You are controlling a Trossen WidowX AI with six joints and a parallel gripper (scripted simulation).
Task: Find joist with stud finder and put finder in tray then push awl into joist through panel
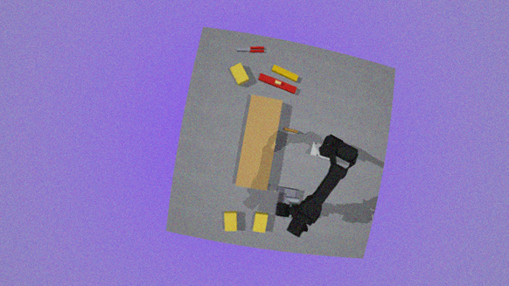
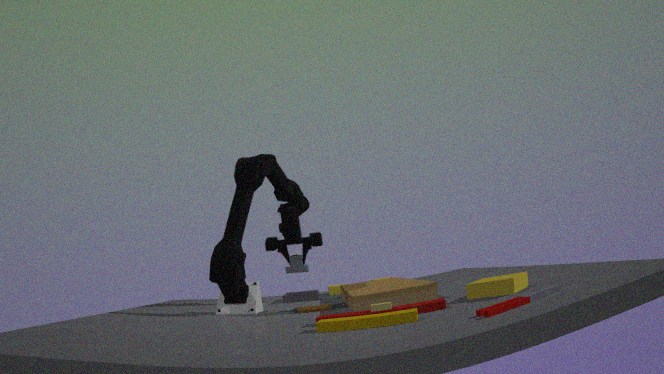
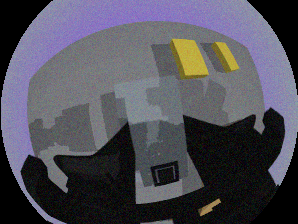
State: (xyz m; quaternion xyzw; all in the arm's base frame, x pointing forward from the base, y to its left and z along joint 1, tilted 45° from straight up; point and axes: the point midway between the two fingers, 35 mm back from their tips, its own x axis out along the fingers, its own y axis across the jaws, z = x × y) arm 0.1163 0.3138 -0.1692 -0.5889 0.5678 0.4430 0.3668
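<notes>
My gripper tip is 1 cm to the left of the grey tray and 11 cm above it. The rest, counted from my gripper tip: stud finder: 3 cm to the right, 2 cm above; then awl: 7 cm ahead, 43 cm to the right, 12 cm below; then red level: 25 cm ahead, 67 cm to the right, 11 cm below.
</notes>
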